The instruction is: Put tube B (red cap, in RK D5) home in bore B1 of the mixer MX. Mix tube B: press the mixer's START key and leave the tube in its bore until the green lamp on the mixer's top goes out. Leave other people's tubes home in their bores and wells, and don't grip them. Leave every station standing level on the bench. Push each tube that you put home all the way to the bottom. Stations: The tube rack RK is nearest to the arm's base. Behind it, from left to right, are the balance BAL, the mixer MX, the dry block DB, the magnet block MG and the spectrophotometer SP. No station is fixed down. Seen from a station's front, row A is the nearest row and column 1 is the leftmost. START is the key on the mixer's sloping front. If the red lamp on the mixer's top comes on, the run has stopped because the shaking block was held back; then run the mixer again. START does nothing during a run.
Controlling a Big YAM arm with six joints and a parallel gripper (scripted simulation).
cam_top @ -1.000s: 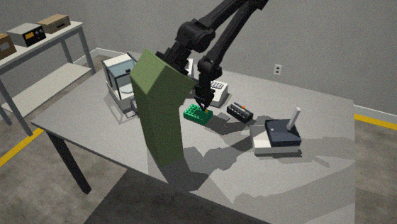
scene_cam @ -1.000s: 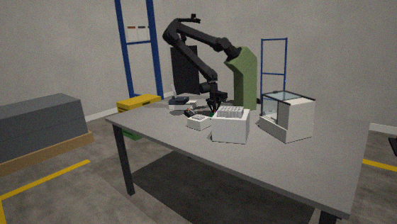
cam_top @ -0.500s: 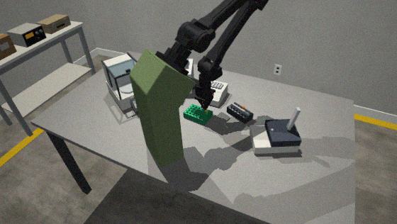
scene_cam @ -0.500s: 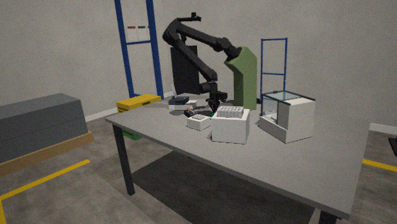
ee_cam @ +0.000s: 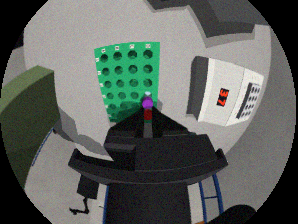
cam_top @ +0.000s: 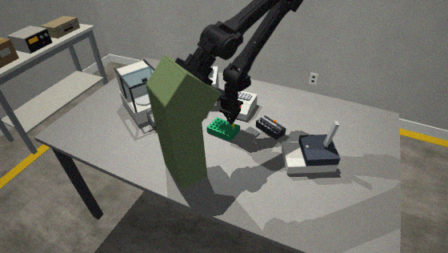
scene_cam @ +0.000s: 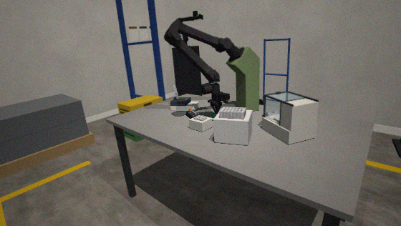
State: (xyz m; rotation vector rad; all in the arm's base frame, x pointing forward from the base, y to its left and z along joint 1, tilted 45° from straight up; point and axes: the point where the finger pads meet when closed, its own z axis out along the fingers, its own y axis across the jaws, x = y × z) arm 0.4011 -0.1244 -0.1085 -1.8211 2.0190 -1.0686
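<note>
The purple-capped tube lies 2 cm to the left of my hand and 2 cm below it. Round my hand: green rack RK: 2 cm behind, 3 cm to the left, 3 cm below; dry block DB: 16 cm ahead, 1 cm to the right, 2 cm below; tube B: 2 cm below.
</note>
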